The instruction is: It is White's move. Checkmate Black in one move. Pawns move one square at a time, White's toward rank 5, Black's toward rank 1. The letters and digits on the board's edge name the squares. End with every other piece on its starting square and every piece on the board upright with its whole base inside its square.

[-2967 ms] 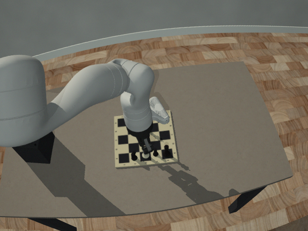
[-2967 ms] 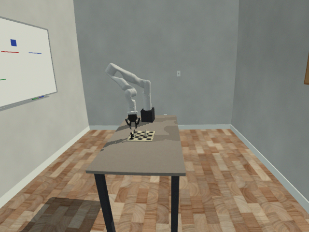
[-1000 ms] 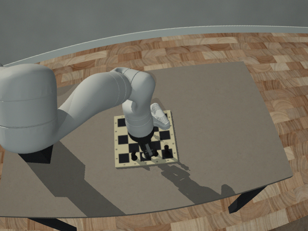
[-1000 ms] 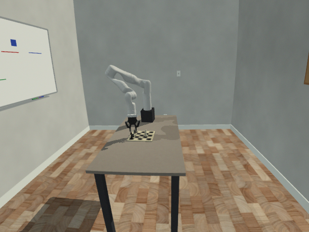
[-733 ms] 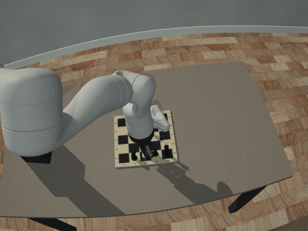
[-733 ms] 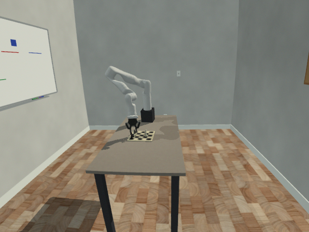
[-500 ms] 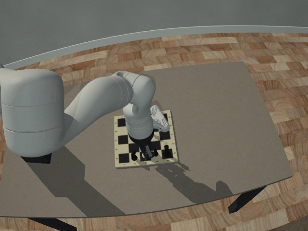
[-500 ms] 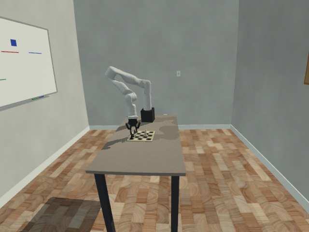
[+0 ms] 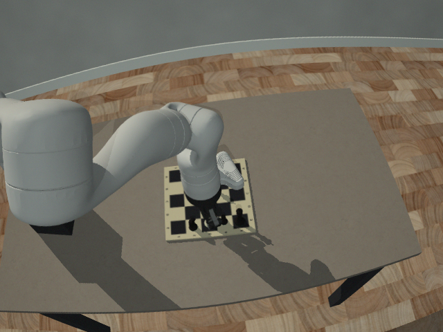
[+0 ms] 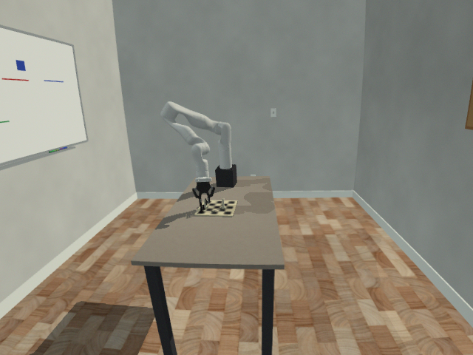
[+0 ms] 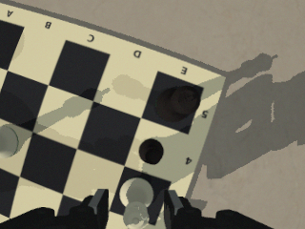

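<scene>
My gripper is now 10 mm above the white pawn. From my hand the other things lie so: black pawn (30 mm ahead, 10 mm to the right, 30 mm below); then tall black piece (70 mm ahead, 20 mm to the right, 10 mm below); then chessboard (20 mm ahead, 70 mm to the left, 40 mm below).
</scene>
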